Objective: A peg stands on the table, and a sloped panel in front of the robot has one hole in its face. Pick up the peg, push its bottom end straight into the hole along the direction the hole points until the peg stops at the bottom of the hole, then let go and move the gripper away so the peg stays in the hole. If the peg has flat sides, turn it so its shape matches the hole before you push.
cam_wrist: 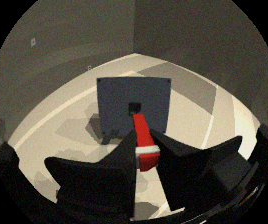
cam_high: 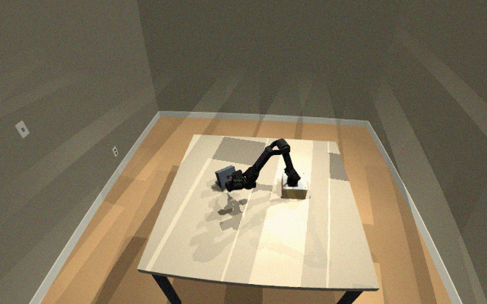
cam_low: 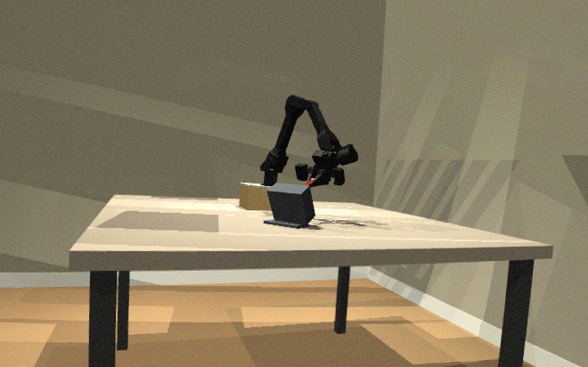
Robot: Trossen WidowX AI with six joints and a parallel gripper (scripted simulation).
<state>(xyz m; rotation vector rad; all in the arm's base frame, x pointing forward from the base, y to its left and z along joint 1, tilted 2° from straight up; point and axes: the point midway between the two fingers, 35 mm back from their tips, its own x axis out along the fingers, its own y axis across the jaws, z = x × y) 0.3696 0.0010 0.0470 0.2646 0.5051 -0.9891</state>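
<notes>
Now: gripper tip 90 mm to the left of the sloped panel, 60 mm above it and 50 mm short of it. The rest, counted from my gripper tip: red peg (10 mm to the left, 10 mm behind, 10 mm above).
</notes>
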